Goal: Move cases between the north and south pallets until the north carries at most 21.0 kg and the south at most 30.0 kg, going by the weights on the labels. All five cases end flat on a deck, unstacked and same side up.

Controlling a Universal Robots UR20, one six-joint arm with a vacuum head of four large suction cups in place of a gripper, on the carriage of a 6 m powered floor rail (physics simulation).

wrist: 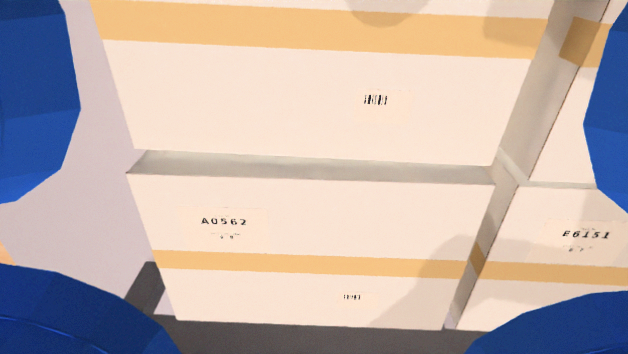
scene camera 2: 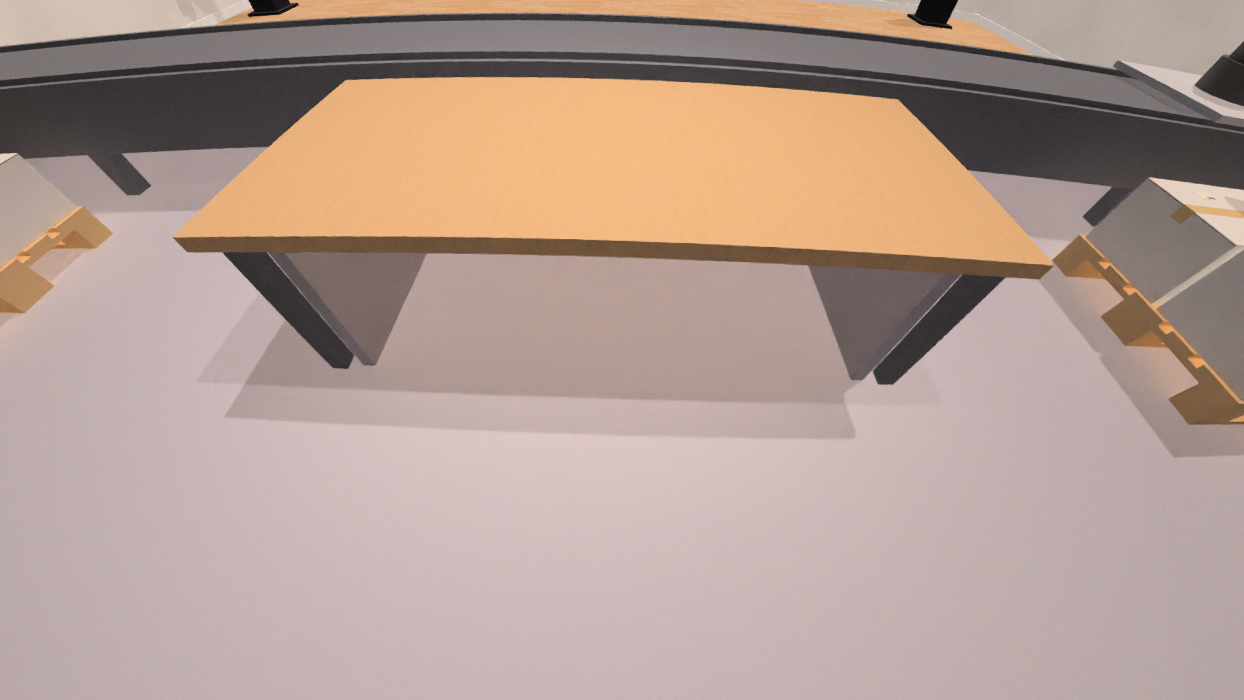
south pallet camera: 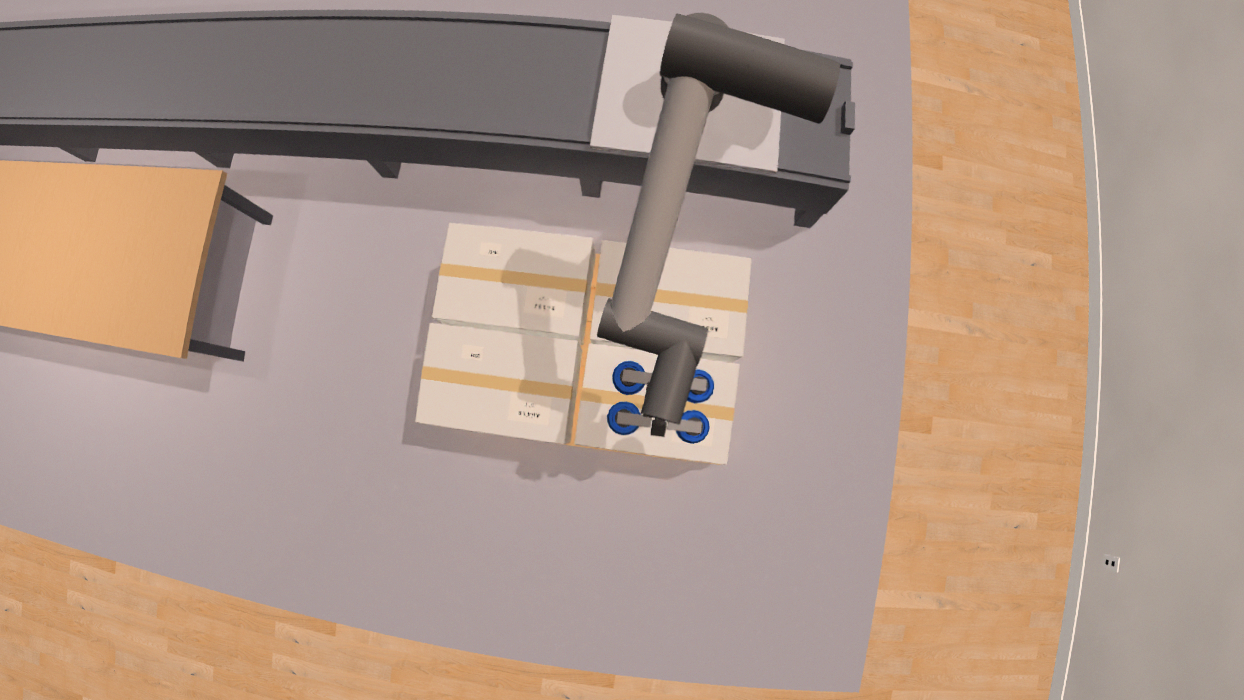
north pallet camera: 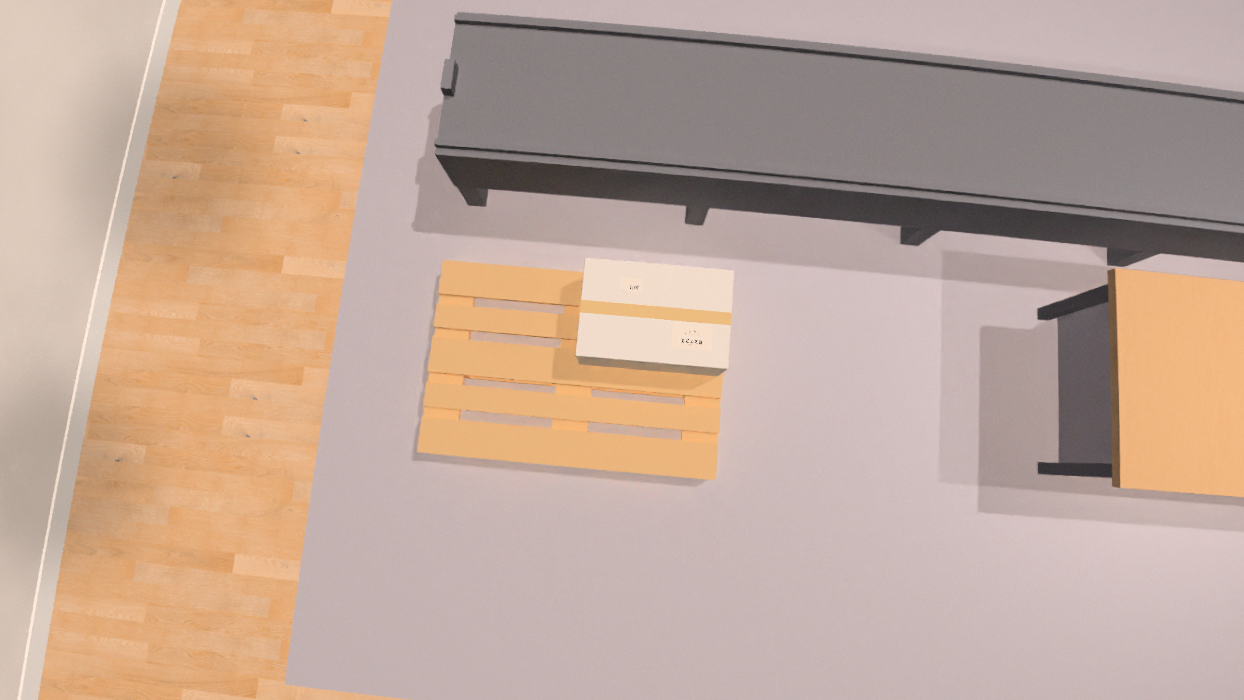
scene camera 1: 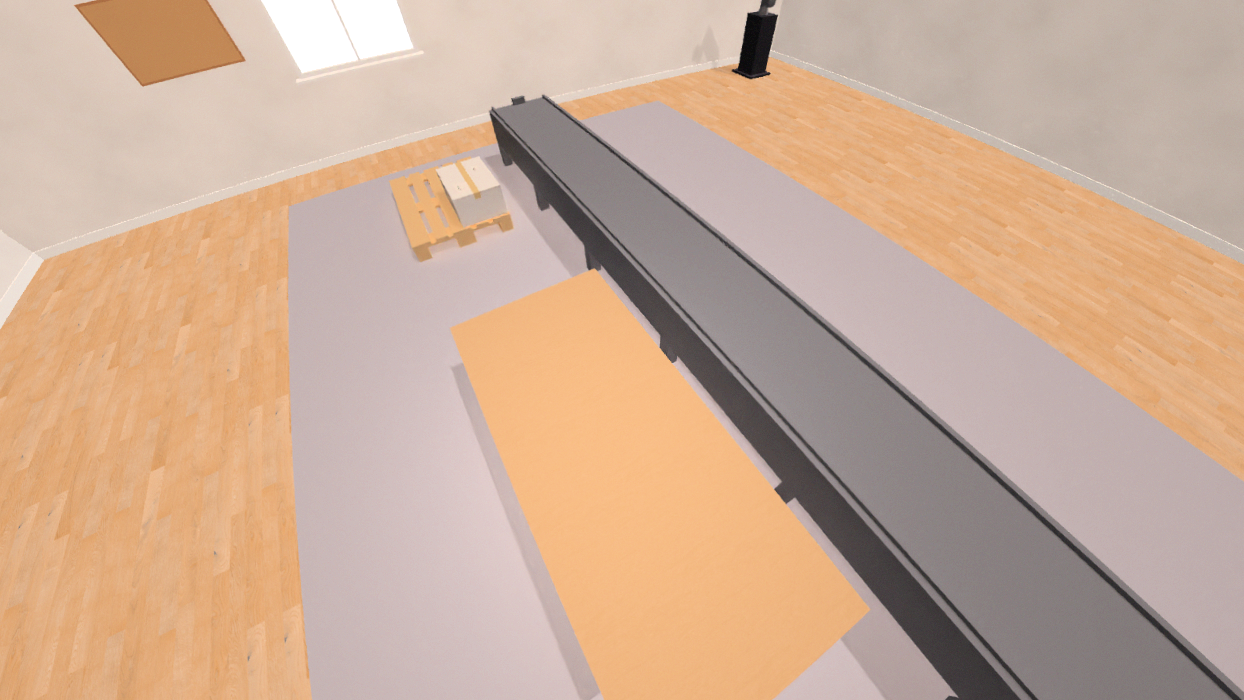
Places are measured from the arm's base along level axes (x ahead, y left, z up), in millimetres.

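Where they show: hand, tool point: (wrist: pixel 322 250); arm's base, link origin: (scene camera 2: pixel 1223 95).
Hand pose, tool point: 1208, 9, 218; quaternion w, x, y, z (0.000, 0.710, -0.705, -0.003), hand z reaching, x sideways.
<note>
Each offset is from my tool point to the centre of the thing, as dx, dy, dz. Level surfaces: height alone.
My vacuum head (south pallet camera: pixel 661 402) hangs above the front right case {-10, +13, -519} (south pallet camera: pixel 722 439) (wrist: pixel 250 90) on the south pallet (south pallet camera: pixel 584 348) (scene camera 2: pixel 1130 323), with a gap under its four blue cups; it holds no case. Case A0562 {-405, +14, -501} (south pallet camera: pixel 722 269) (wrist: pixel 320 215) lies back right, and case E6151 {-406, -591, -505} (south pallet camera: pixel 474 300) (wrist: pixel 550 205) back left. Another case {-7, -589, -497} (south pallet camera: pixel 461 404) lies front left. All four lie flat, side by side. In the wrist view the weights are small; A0562's looks like 9.9, E6151's like 6.7. One taped case (scene camera 1: pixel 476 207) (north pallet camera: pixel 652 291) lies flat on the north pallet (scene camera 1: pixel 405 208) (north pallet camera: pixel 565 448), at its back right.
A wooden table {dz -258} (scene camera 1: pixel 643 452) (scene camera 2: pixel 608 165) (north pallet camera: pixel 1183 383) (south pallet camera: pixel 95 252) stands between the pallets. The dark floor rail (scene camera 1: pixel 739 287) (scene camera 2: pixel 608 39) (north pallet camera: pixel 782 113) (south pallet camera: pixel 347 78) runs behind them. The arm's white carriage (south pallet camera: pixel 622 95) (scene camera 2: pixel 1157 82) stands near the rail's south end.
</note>
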